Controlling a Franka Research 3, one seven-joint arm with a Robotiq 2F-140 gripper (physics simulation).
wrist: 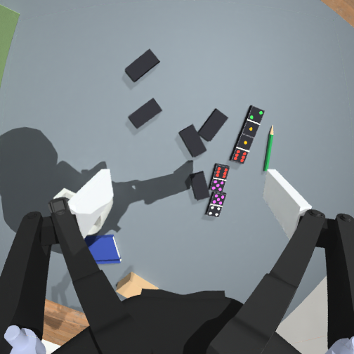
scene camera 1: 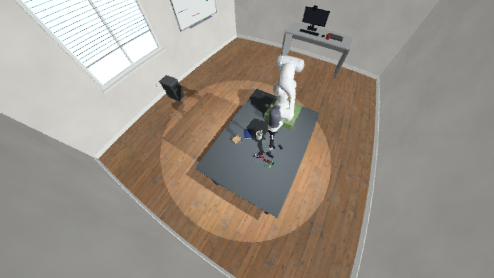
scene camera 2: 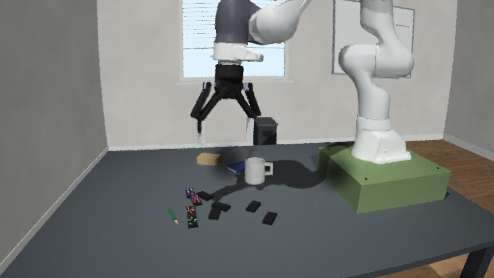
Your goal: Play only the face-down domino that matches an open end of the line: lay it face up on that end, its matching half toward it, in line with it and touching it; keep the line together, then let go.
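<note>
My gripper is wide open and empty, high above the table. In the wrist view the face-up line is in two offset pairs with a gap between them. One pair is a green-two/yellow-one domino and a yellow-one/red-six domino. The other is a red-six/magenta-five domino and a magenta-five/white-four domino. Face-down dominoes lie beside them: one close to the magenta pair, two near each other, and two farther off. Their values are hidden.
A green pencil lies beside the line. A white mug, a blue book and a wooden block are farther off. The robot stands on a green base.
</note>
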